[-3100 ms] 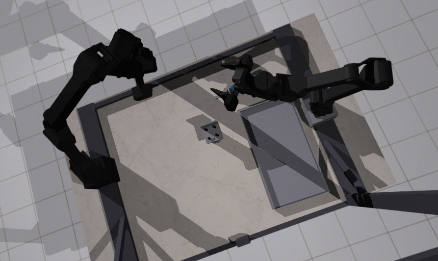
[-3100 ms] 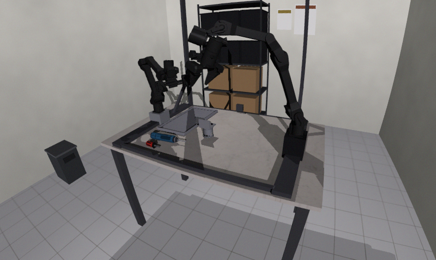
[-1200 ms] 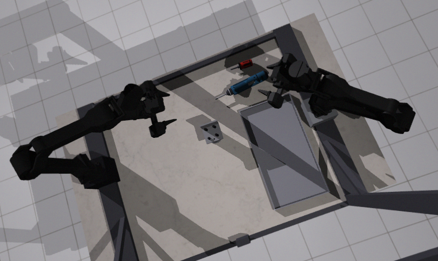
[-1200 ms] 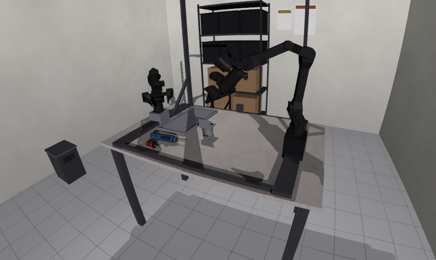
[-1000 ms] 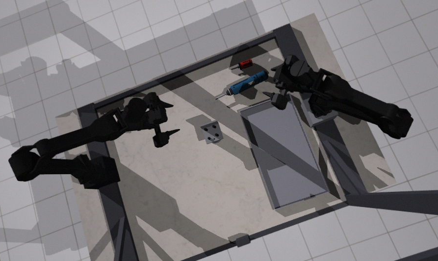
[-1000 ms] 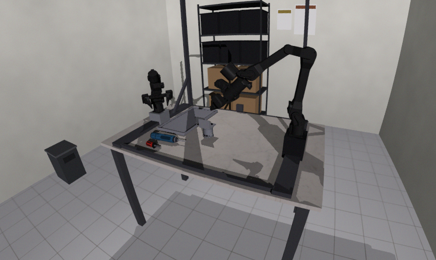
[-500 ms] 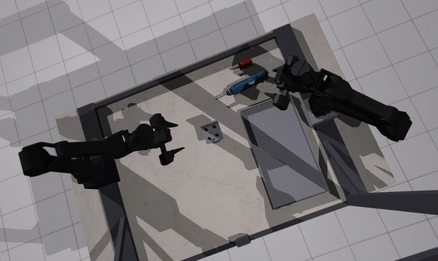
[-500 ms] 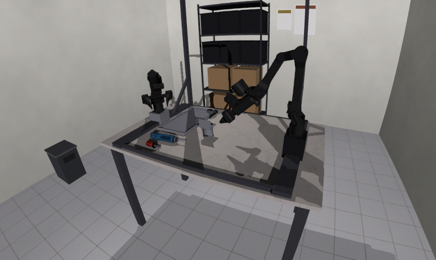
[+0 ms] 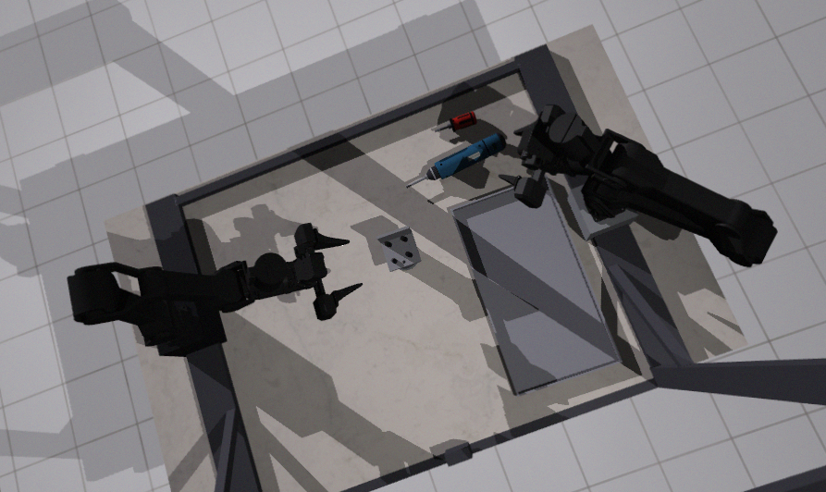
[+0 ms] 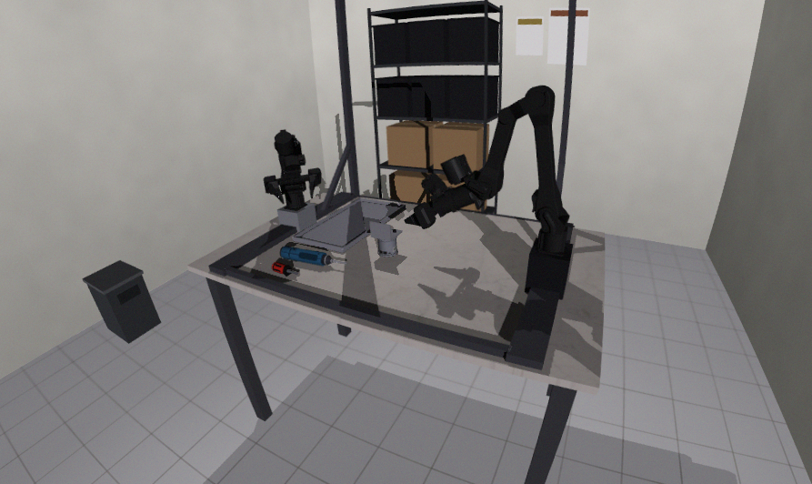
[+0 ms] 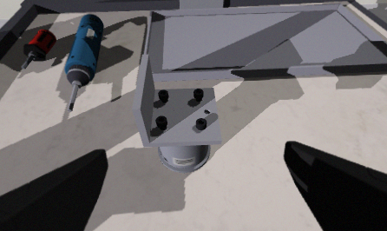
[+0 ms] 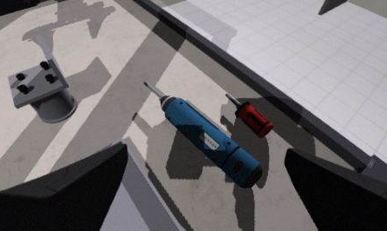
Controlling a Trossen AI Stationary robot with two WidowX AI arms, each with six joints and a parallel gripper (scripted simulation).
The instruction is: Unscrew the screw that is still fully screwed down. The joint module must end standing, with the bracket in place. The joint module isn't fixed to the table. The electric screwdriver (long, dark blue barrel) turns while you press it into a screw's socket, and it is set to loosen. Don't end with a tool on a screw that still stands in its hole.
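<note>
Right now the screw is 100 mm to the right of my left hand and 80 mm below it. Also, from my left hand: grey bracket (10 mm ahead, 120 mm to the right, 80 mm below); then bit (160 mm ahead, 180 mm to the right, 130 mm below); then joint module (10 mm ahead, 120 mm to the right, 120 mm below).
</note>
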